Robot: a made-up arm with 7 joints. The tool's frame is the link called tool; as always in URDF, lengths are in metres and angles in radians.
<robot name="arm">
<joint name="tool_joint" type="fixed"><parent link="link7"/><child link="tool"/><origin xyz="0.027 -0.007 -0.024" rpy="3.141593 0 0"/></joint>
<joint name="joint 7" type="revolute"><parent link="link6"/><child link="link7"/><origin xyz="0.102 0.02 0.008" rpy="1.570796 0 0"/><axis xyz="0 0 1"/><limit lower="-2.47" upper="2.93"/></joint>
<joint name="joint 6" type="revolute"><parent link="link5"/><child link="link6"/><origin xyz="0.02 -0.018 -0.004" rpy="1.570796 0 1.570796"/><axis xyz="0 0 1"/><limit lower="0.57" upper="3.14"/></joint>
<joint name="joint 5" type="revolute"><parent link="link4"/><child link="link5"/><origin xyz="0.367 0.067 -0.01" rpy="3.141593 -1.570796 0"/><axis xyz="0 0 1"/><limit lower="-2.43" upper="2.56"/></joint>
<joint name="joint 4" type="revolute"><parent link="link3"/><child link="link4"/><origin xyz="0.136 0.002 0.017" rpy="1.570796 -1.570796 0"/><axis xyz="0 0 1"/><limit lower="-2.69" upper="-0.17"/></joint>
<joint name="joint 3" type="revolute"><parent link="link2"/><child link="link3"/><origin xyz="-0.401 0.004 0.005" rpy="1.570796 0 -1.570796"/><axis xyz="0 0 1"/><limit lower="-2.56" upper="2.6"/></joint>
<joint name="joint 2" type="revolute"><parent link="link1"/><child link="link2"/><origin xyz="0.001 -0.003 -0.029" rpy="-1.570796 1.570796 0"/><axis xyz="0 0 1"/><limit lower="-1.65" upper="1.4"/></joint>
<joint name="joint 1" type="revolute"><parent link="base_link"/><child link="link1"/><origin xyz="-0.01 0.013 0.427"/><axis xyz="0 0 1"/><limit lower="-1.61" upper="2.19"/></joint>
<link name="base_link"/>
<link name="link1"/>
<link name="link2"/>
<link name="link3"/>
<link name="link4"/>
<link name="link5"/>
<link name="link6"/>
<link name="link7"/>
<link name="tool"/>
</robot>
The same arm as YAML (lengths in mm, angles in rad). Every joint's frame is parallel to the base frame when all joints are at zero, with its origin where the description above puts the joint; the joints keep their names.
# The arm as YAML. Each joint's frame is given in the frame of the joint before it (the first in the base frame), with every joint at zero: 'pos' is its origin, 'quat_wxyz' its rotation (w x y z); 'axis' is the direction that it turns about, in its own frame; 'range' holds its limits. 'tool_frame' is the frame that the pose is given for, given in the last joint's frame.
length_unit: mm
angle_unit: rad
joints:
  - joint: joint 1
    pos: [-10.0, 13.0, 427.0]
    quat_wxyz: [1.0, 0.0, 0.0, 0.0]
    axis: [0.0, 0.0, 1.0]
    range: [-1.61, 2.19]
  - joint: joint 2
    pos: [1.0, -3.0, -29.0]
    quat_wxyz: [1.0, 0.0, 0.0, 0.0]
    axis: [0.0, 1.0, 0.0]
    range: [-1.65, 1.4]
  - joint: joint 3
    pos: [-4.0, 5.0, 401.0]
    quat_wxyz: [1.0, 0.0, 0.0, 0.0]
    axis: [0.0, 0.0, 1.0]
    range: [-2.56, 2.6]
  - joint: joint 4
    pos: [136.0, 2.0, 17.0]
    quat_wxyz: [1.0, 0.0, 0.0, 0.0]
    axis: [0.0, -1.0, 0.0]
    range: [-2.69, -0.17]
  - joint: joint 5
    pos: [-67.0, 10.0, 367.0]
    quat_wxyz: [1.0, 0.0, 0.0, 0.0]
    axis: [0.0, 0.0, 1.0]
    range: [-2.43, 2.56]
  - joint: joint 6
    pos: [-18.0, -20.0, -4.0]
    quat_wxyz: [1.0, 0.0, 0.0, 0.0]
    axis: [0.0, -1.0, 0.0]
    range: [0.57, 3.14]
  - joint: joint 7
    pos: [102.0, -8.0, 20.0]
    quat_wxyz: [1.0, 0.0, 0.0, 0.0]
    axis: [0.0, 0.0, -1.0]
    range: [-2.47, 2.93]
tool_frame:
  pos: [27.0, 7.0, 24.0]
  quat_wxyz: [1.0, 0.0, 0.0, 0.0]

